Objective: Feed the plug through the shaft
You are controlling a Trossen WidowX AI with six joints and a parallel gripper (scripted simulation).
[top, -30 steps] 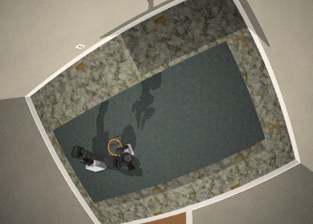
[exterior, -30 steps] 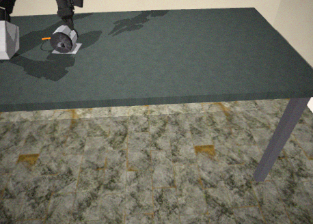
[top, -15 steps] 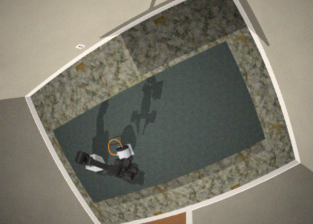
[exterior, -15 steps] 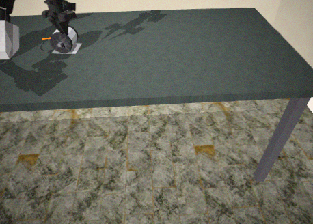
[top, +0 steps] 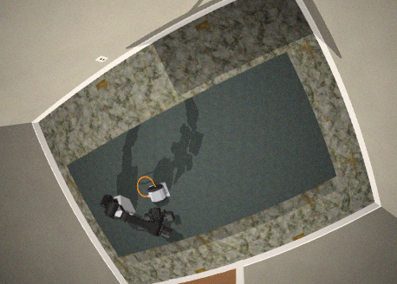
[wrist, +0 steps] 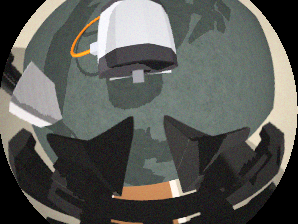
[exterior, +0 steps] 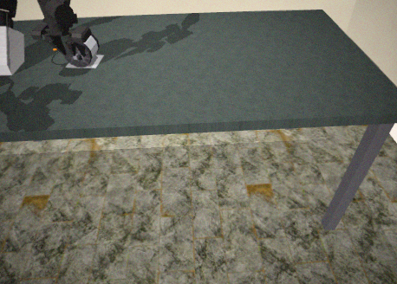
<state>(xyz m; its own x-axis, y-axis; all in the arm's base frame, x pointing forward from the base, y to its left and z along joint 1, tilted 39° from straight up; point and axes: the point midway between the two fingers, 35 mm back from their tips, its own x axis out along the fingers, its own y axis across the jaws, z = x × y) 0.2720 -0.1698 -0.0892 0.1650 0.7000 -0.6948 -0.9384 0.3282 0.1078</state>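
My hand is 10 mm short of the grey plug, 60 mm to the right of it and 70 mm above it.
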